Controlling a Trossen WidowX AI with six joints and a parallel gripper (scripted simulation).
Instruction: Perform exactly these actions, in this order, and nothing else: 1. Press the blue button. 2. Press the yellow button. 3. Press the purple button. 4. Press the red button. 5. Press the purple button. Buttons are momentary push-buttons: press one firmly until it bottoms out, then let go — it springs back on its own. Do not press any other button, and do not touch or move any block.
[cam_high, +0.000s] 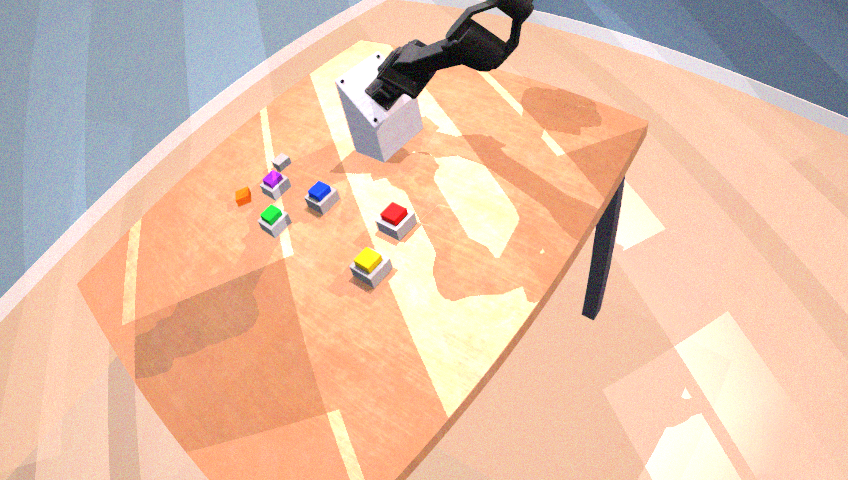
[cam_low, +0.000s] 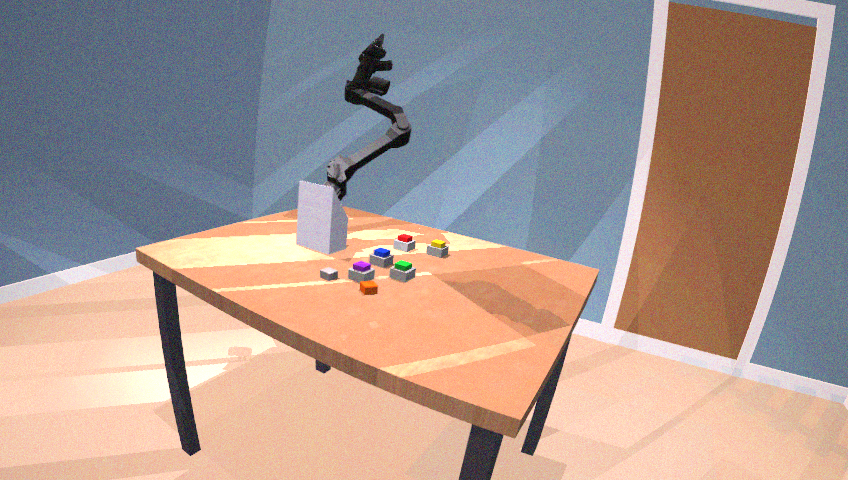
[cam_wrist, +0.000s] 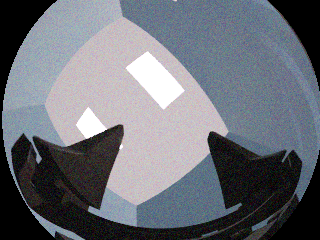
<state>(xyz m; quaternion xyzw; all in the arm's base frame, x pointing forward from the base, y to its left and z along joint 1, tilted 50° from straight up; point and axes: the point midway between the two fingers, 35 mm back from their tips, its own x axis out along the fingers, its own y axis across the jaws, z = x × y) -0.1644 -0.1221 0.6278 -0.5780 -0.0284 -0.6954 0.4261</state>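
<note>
My gripper tip is now 300 mm short of the blue button, 430 mm to the left of it and 650 mm above it. The rest, counted from my gripper tip: yellow button 400 mm ahead, 250 mm to the right, 650 mm below; then green button 390 mm ahead, 490 mm to the right, 650 mm below; then red button 300 mm ahead, 270 mm to the right, 650 mm below.
</note>
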